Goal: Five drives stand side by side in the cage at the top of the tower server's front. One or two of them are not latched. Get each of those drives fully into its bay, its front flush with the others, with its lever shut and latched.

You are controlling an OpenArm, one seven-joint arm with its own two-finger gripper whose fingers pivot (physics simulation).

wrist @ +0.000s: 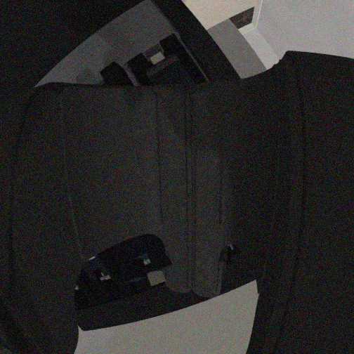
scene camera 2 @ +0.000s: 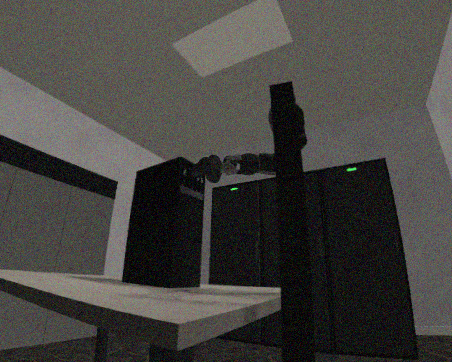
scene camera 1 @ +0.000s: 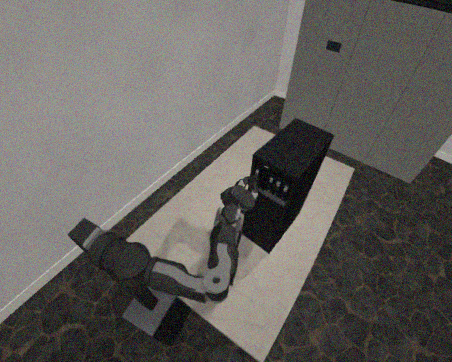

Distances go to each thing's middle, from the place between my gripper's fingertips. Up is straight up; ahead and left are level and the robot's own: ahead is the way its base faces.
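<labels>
Black tower server (scene camera 2: 164,243): relative to my hand, 100 mm to the right of it, 180 mm ahead of it, 210 mm below it.
</labels>
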